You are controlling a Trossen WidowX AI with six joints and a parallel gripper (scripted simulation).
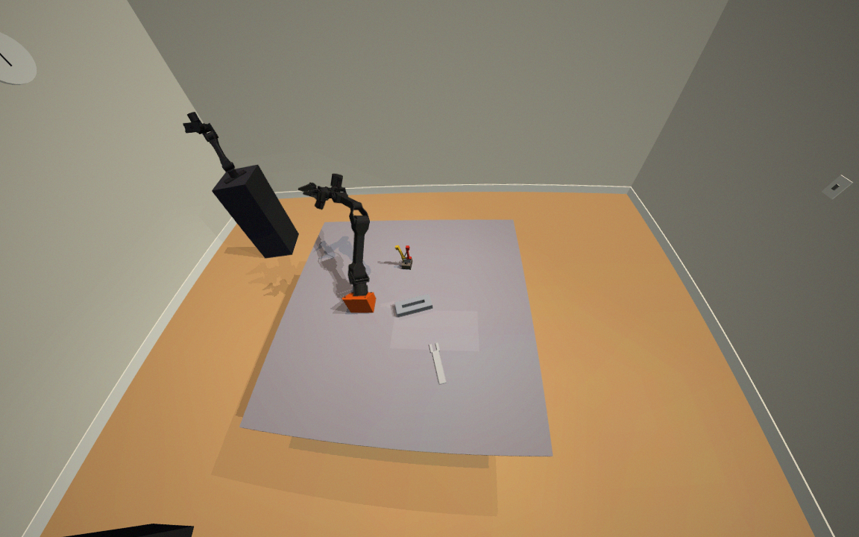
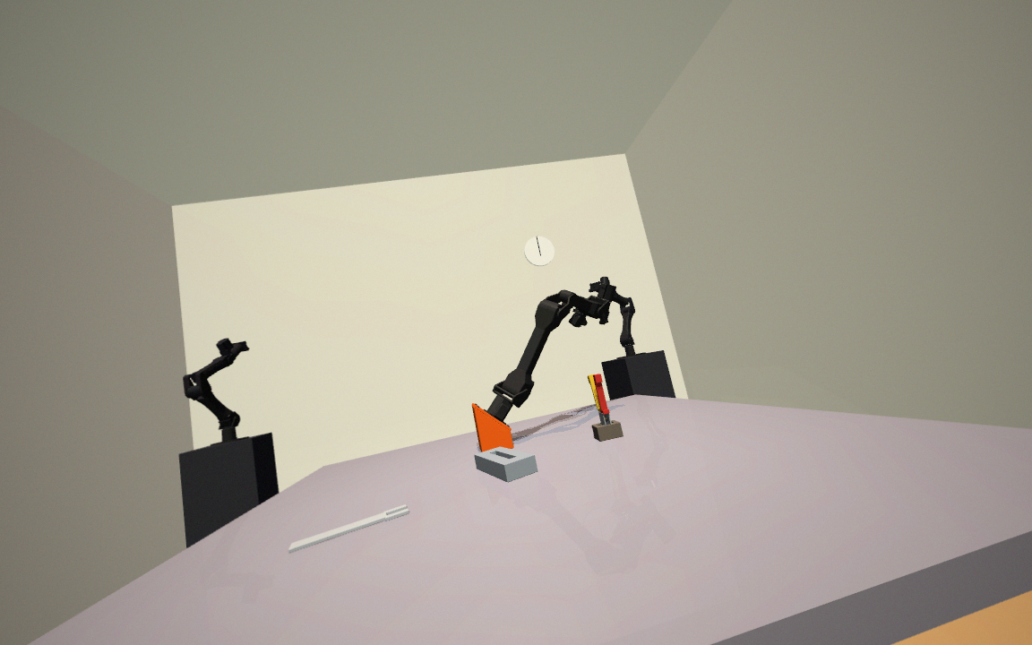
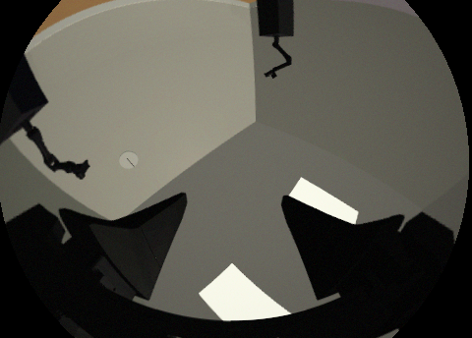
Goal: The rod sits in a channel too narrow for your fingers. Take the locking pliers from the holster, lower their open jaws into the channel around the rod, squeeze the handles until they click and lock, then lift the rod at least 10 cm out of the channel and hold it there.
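Now: the yellow handle 460 mm ahead of my gripper tip, 360 mm below it and 180 mm to the right of it. The rest, counted from my gripper tip: brown holster: 480 mm ahead, 450 mm below, 190 mm to the right; dark rod: 500 mm ahead, 470 mm to the right, 450 mm below; grey channel block: 500 mm ahead, 470 mm to the right, 440 mm below.
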